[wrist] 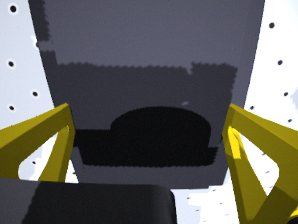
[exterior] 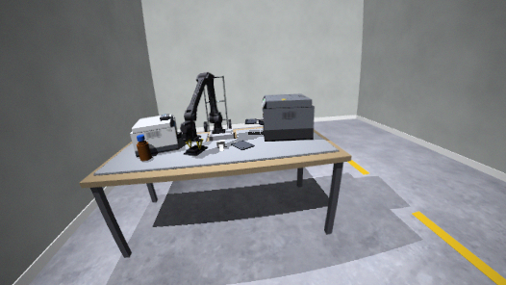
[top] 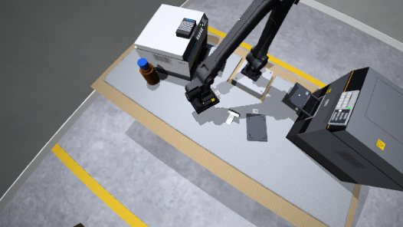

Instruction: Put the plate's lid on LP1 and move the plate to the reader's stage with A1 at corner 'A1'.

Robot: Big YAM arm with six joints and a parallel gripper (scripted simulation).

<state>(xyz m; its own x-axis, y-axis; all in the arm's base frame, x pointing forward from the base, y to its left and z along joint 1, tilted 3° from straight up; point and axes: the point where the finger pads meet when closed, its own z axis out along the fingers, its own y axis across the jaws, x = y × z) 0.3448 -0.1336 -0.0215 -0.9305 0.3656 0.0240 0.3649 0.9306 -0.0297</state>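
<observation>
The black bench pad is 2 cm below my hand. The rest, counted from my hand: white well plate 26 cm behind, 11 cm to the right, 6 cm above; then brown capped bottle 37 cm to the right, 9 cm ahead, 9 cm above; then glossy lid right at my hand.
</observation>
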